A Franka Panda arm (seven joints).
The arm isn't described. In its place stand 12 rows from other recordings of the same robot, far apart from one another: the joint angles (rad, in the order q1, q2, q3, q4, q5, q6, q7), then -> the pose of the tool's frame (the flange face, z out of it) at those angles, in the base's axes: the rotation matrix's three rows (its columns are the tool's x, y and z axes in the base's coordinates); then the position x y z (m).
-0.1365, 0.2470, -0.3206, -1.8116, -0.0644, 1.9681, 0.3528 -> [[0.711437 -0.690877 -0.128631], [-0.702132 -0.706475 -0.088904], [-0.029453 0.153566 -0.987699]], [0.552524 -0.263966 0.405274]
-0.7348, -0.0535, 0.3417, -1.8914, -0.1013, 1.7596, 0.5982 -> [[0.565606 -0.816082 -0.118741], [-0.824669 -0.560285 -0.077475], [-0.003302 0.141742 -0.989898]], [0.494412 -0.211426 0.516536]
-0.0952, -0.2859, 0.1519, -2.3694, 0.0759, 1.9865, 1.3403 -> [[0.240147 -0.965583 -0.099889], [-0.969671 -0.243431 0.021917], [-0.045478 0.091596 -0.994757]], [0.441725 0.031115 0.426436]
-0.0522, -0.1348, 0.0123, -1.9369, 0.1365, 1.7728, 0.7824 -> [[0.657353 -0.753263 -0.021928], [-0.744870 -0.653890 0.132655], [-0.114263 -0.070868 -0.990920]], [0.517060 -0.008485 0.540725]
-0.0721, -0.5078, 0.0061, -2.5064, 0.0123, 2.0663, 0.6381 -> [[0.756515 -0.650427 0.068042], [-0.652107 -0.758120 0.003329], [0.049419 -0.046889 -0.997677]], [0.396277 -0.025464 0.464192]
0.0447, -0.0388, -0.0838, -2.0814, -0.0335, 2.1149, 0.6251 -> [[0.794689 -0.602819 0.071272], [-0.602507 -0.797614 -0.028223], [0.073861 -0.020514 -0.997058]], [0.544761 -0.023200 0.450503]
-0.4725, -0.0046, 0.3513, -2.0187, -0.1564, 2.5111, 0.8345 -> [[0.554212 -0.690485 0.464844], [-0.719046 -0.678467 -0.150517], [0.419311 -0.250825 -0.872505]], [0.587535 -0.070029 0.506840]
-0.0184, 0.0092, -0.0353, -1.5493, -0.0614, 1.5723, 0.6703 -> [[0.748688 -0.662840 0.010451], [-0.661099 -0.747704 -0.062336], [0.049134 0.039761 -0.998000]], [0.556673 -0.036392 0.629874]
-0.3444, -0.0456, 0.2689, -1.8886, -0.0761, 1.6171, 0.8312 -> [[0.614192 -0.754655 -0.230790], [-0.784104 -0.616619 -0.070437], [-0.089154 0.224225 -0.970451]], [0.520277 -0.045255 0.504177]
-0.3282, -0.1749, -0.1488, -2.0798, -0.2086, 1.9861, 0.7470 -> [[0.411987 -0.911189 0.001222], [-0.895327 -0.405064 -0.185236], [0.169279 0.075221 -0.982693]], [0.448473 -0.250200 0.510954]
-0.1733, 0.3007, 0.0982, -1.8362, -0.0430, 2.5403, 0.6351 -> [[0.705352 -0.589923 0.393026], [-0.631749 -0.774633 -0.028924], [0.321513 -0.227892 -0.919073]], [0.661331 -0.054429 0.411068]
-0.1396, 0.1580, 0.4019, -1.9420, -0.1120, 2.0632, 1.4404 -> [[0.428898 -0.903280 -0.011498], [-0.902770 -0.428130 -0.041366], [0.032443 0.028122 -0.999078]], [0.570852 0.139740 0.406349]
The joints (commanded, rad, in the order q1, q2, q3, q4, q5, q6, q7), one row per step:
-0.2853, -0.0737, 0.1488, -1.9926, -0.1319, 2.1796, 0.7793
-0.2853, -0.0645, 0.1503, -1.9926, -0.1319, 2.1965, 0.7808
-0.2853, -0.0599, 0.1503, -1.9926, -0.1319, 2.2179, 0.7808
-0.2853, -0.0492, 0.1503, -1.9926, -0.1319, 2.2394, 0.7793
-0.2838, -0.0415, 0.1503, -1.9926, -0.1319, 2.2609, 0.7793
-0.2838, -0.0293, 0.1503, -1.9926, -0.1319, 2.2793, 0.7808
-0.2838, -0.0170, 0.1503, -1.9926, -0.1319, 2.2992, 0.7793
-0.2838, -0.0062, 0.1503, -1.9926, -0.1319, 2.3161, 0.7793
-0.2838, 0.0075, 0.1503, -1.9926, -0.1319, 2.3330, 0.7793
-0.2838, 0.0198, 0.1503, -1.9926, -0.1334, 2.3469, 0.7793
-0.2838, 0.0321, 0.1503, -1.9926, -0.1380, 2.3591, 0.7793
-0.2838, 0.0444, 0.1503, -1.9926, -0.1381, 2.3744, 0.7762
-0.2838, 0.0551, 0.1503, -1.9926, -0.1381, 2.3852, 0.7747
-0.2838, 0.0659, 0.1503, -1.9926, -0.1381, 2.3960, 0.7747
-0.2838, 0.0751, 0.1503, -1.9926, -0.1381, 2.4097, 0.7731
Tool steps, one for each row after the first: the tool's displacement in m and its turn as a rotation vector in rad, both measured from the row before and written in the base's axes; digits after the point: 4 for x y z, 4 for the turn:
0.0031, 0.0005, -0.0032, 0.0013, -0.0081, 0.0023
0.0025, -0.0001, -0.0002, -0.0006, -0.0167, 0.0028
0.0036, -0.0004, -0.0036, 0.0007, -0.0107, 0.0042
0.0031, 0.0006, -0.0019, 0.0003, -0.0139, 0.0043
0.0035, -0.0004, -0.0048, 0.0023, -0.0067, 0.0009
0.0035, -0.0004, -0.0047, 0.0014, -0.0077, 0.0039
0.0030, -0.0004, -0.0042, 0.0017, -0.0064, 0.0021
0.0034, -0.0005, -0.0060, 0.0025, -0.0036, 0.0020
0.0029, -0.0004, -0.0055, 0.0010, -0.0018, 0.0023
0.0027, -0.0005, -0.0058, -0.0016, 0.0003, 0.0034
0.0028, -0.0004, -0.0054, 0.0013, -0.0029, 0.0048
0.0022, -0.0003, -0.0050, 0.0018, -0.0002, 0.0027
0.0022, -0.0003, -0.0051, 0.0023, -0.0003, 0.0012
0.0021, -0.0002, -0.0039, 0.0011, -0.0045, 0.0030

